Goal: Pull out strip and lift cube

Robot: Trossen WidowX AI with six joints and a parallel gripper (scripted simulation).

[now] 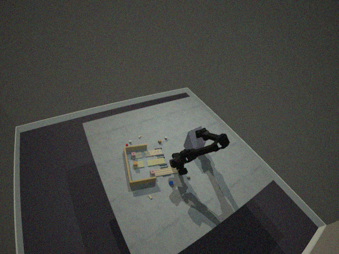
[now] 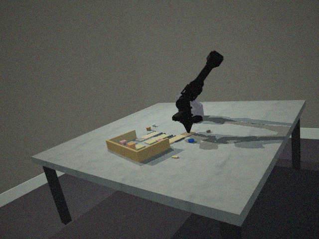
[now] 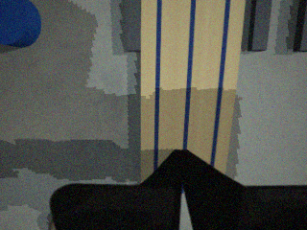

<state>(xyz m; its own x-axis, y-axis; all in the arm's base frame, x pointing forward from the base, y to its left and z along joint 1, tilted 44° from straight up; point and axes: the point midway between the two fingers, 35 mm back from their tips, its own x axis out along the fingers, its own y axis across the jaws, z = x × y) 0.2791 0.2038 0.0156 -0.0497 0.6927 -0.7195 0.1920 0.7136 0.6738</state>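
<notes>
The brown bit lies 10 cm to the left of my gripper tip and 4 cm behind it. The rest, counted from my gripper tip: red piece: 38 cm to the right, 28 cm ahead, 1 cm above; blue disc: 10 cm ahead, 8 cm to the left.
</notes>
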